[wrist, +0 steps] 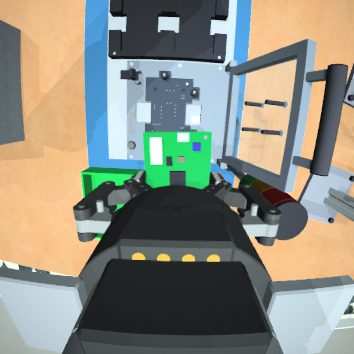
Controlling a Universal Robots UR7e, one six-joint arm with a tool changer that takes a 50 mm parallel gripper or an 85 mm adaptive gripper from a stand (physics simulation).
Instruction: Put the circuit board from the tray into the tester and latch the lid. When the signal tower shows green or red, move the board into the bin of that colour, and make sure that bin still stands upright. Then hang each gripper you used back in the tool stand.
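Places are measured from the arm's base along level axes (x ahead, y left, z up), in centimetres.
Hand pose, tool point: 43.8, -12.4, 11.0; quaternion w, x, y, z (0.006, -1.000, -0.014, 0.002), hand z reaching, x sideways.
After its pixels a point has its place, as x, y, z.
My gripper (177, 178) is shut on the green circuit board (177, 150) {43.6, -8.9, -7.1}, with one finger at each side edge. The board overlaps the near edge of the tester (210, 75) {48.6, 2.0, -22.8} in the view and appears to be above it; the exact height cannot be told. The tester's dark nest (169, 100) {41.8, -2.7, -21.9} shows beyond the board, with white pads at its sides. The tester's lid (300, 110) {55.1, -3.9, -4.9} stands open to the right. The black tray (170, 41) {41.2, 8.4, -26.0} is at the top. Part of the green bin (107, 175) {28.2, -18.7, -28.3} shows at the lower left, partly behind the gripper.
The signal tower (267, 192) {53.8, -12.9, -6.2}, with green, amber and red segments, is right of the gripper; no segment clearly looks lit. The lid's black handle (330, 120) {55.9, -4.7, -1.4} sticks out at the right. Grey metal plates (320, 200) {78.9, -22.1, -27.6} are at the right edge. A dark grey block (10, 85) {8.1, 0.7, -25.7} is at the left edge.
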